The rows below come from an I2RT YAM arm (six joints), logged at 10 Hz.
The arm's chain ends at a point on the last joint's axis. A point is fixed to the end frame.
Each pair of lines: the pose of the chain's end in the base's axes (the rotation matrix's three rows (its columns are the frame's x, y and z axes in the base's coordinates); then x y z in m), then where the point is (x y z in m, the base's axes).
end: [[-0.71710, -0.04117, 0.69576], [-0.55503, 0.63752, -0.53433], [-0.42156, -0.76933, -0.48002]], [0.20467, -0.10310, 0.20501]
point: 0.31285 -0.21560 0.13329
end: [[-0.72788, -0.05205, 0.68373], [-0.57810, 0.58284, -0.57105], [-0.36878, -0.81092, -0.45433]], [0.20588, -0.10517, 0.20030]
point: 0.31208 -0.22310 0.13462
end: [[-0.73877, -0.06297, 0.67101], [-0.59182, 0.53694, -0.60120], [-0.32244, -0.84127, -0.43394]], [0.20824, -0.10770, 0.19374]
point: 0.31234 -0.23000 0.13285
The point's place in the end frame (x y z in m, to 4 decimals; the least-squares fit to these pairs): 0.0151 -0.0210 0.1698
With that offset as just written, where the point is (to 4 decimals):
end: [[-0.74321, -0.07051, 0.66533], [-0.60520, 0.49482, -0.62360], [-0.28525, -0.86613, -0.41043]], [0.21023, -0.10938, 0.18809]
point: 0.3135 -0.2348 0.1323
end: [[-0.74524, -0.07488, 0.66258], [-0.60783, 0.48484, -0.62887], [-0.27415, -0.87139, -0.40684]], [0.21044, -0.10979, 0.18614]
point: 0.3133 -0.2359 0.1312
